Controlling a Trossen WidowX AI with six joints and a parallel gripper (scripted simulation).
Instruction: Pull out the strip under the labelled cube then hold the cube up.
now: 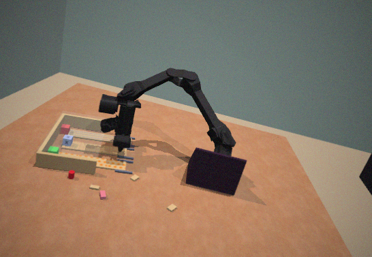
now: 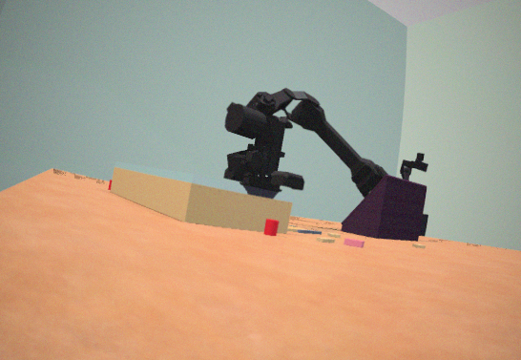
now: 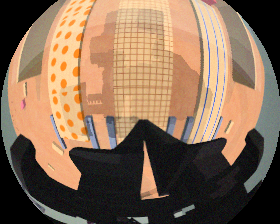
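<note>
My gripper tip is 190 mm short of the labelled cube, 70 mm to the right of it and 10 mm below it. The rest, counted from my gripper tip: pink block (60 mm behind, 260 mm to the left); orange dotted strip (60 mm ahead, 120 mm to the left).
</note>
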